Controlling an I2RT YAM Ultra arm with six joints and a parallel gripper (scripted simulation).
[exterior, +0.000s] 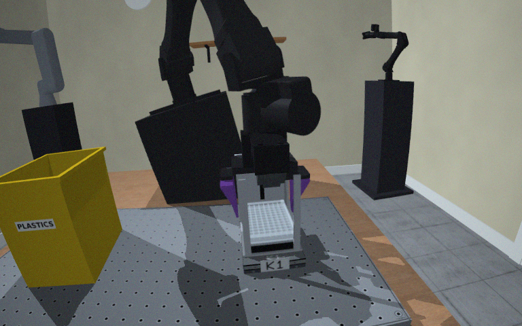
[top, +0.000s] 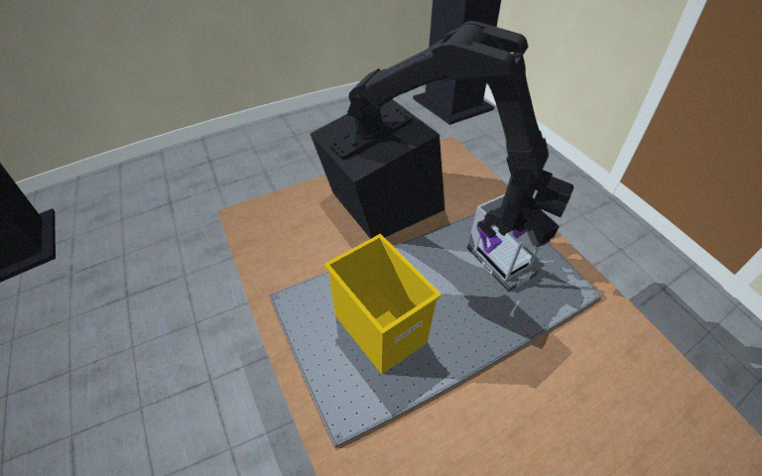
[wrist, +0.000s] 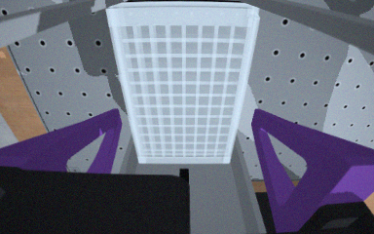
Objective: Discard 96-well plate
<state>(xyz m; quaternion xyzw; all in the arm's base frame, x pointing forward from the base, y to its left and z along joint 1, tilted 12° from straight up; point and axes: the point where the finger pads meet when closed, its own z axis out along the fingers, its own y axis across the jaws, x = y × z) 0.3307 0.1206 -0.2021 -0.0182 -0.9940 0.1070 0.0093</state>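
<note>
My gripper is now 10 mm short of the black plate and 30 mm above it. The rest, counted from my hand: yellow plastics bin W1: 10 mm ahead, 350 mm to the right, 30 mm above.
</note>
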